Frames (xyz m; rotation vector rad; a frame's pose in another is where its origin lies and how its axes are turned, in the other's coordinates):
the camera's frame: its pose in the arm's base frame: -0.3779 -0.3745 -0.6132 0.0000 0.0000 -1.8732
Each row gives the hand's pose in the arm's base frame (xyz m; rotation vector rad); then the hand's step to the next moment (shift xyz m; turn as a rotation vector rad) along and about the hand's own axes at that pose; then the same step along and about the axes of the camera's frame.
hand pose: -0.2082 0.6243 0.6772 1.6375 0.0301 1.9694
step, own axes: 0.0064 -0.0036 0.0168 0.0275 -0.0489 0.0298
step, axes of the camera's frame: -0.0050 0.0154 0.0086 -0.0543 0.0299 0.0141
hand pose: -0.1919 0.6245 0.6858 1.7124 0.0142 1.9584
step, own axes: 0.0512 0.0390 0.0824 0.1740 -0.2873 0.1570
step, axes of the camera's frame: 0.0213 0.0680 0.0766 -0.3240 0.1556 0.0909
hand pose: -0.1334 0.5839 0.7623 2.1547 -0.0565 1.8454
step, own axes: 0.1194 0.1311 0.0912 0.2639 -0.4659 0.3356
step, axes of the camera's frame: 0.0990 0.1133 0.1308 -0.5252 0.3305 0.1193
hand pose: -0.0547 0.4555 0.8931 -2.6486 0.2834 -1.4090
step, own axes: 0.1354 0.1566 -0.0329 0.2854 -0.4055 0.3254
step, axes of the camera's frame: 0.1664 0.0837 0.0962 -0.4633 0.3466 0.1302
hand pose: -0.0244 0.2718 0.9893 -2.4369 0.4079 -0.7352
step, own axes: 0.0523 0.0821 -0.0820 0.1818 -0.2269 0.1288
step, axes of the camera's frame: 0.1218 0.0214 0.0303 -0.2248 0.1908 0.1190
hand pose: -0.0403 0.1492 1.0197 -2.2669 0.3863 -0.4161
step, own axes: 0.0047 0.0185 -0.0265 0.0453 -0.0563 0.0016
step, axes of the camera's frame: 0.0324 0.0003 0.0039 -0.0332 0.0415 0.0490
